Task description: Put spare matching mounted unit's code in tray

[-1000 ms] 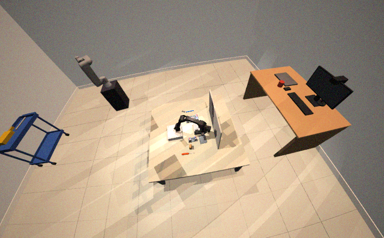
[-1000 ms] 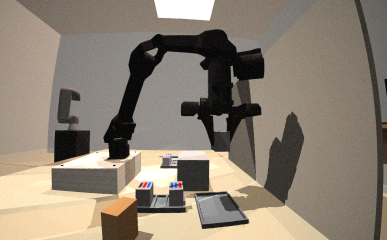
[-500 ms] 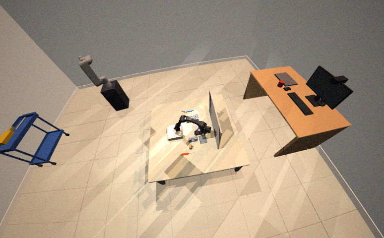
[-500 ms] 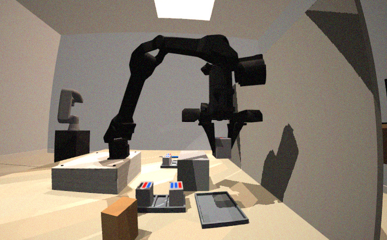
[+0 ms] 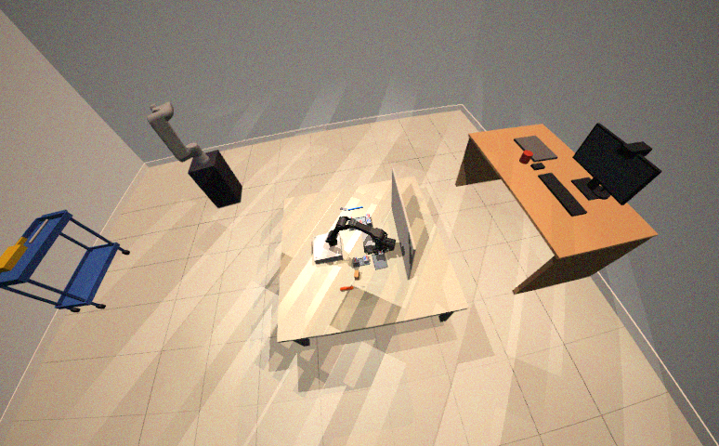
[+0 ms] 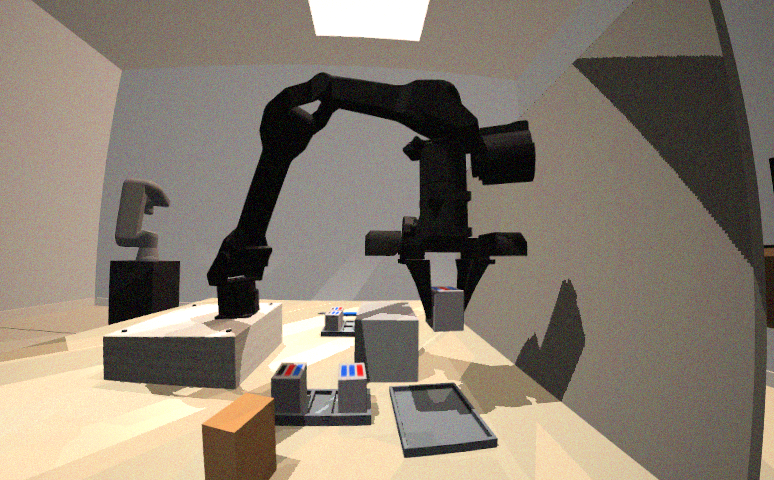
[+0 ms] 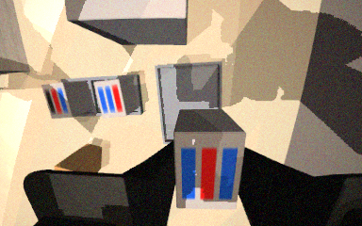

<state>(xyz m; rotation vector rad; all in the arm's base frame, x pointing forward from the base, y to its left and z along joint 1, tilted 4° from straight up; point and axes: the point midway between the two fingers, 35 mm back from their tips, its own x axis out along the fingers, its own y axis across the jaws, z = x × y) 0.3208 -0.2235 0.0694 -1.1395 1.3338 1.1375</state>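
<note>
Right now my gripper tip is 1 cm past the dark grey tray, 1 cm to the right of it and 12 cm above it. From my gripper tip the other things lie so: tall grey panel 20 cm ahead, 15 cm to the left, 10 cm above; then brown box 20 cm behind, 7 cm to the right, 9 cm below.
</note>
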